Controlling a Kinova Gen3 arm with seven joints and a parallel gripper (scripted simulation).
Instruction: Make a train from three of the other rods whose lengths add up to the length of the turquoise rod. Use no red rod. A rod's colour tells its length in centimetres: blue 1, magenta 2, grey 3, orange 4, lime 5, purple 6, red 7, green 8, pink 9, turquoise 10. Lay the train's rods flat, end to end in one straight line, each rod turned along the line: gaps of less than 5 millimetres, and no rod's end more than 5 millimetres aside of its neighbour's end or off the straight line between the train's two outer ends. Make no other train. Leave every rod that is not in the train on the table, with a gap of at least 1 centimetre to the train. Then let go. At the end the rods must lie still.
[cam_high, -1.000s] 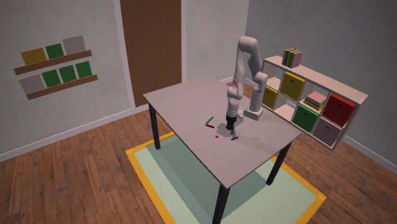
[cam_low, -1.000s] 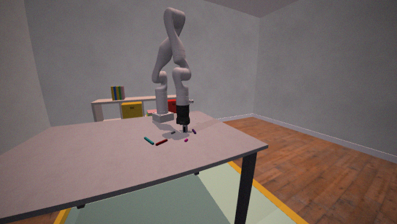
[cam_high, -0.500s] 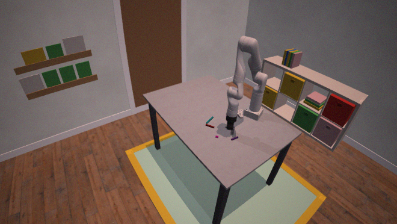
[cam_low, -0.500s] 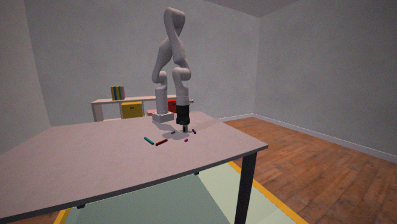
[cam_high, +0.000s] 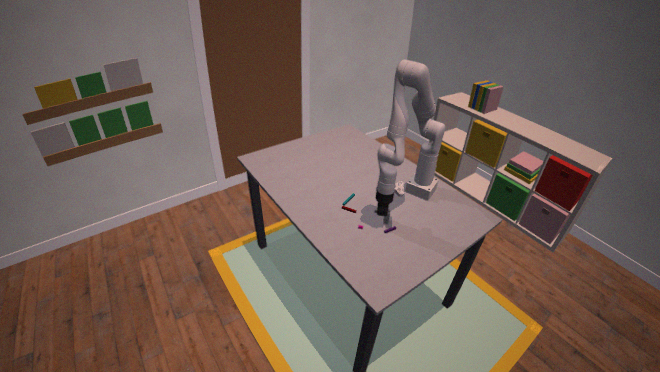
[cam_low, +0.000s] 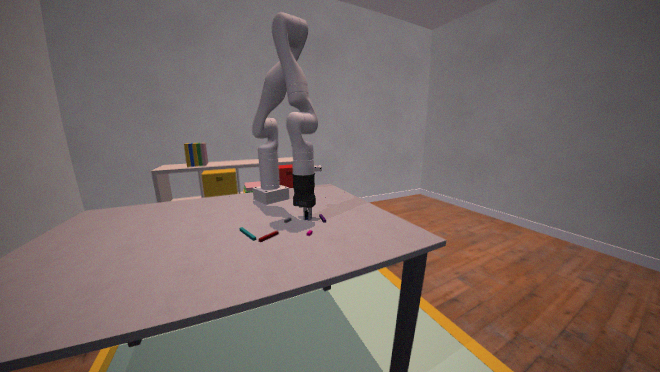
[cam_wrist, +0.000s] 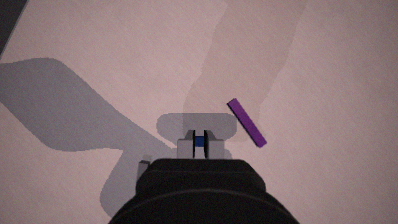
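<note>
My gripper is now 1 cm above the blue rod. Also, from my hand: grey rod 7 cm to the right, 2 cm behind, 1 cm below; then magenta rod 12 cm ahead, 4 cm to the right, 1 cm below; then purple rod 5 cm to the left, 2 cm ahead, 1 cm below.
</note>
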